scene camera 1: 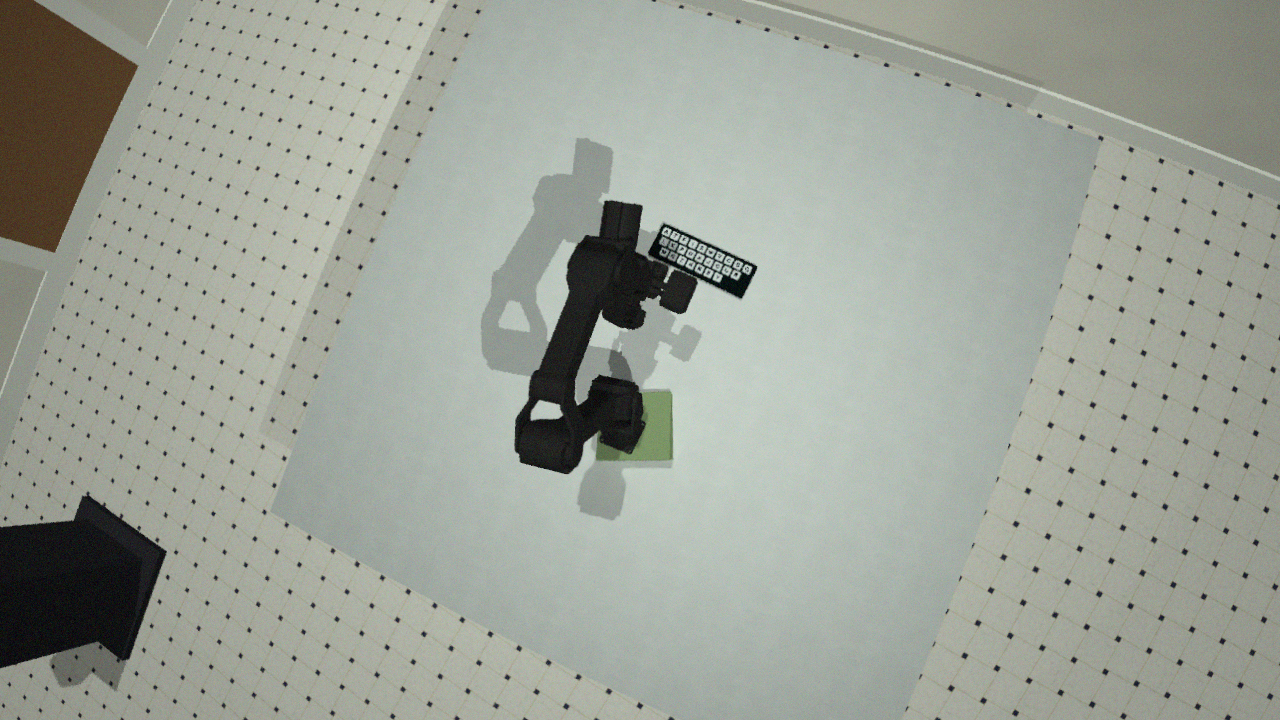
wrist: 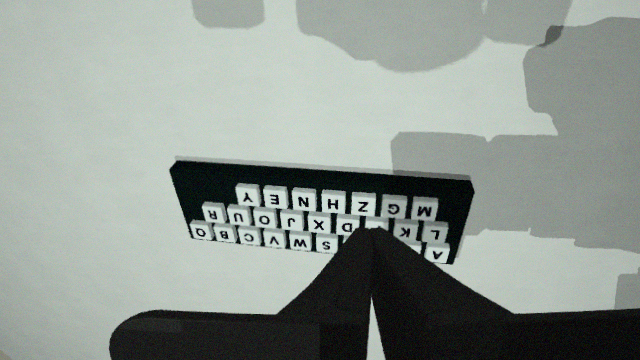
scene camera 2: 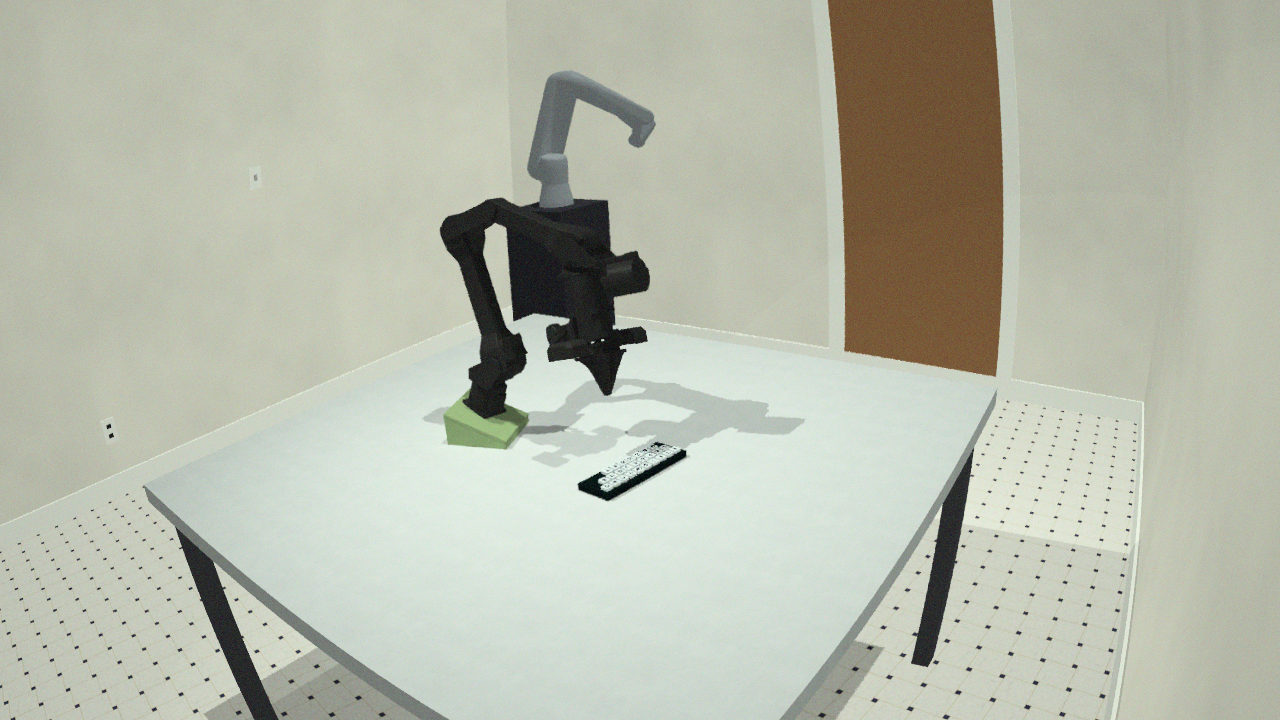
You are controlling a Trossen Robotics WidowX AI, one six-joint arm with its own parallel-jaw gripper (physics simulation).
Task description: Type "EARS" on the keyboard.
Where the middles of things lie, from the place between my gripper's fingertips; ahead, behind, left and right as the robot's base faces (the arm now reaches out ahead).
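Labels:
You'd find the black keyboard (scene camera 1: pixel 721 269) 100 mm below my hand, and it's 80 mm ahead of the hand and 40 mm to the right of it.

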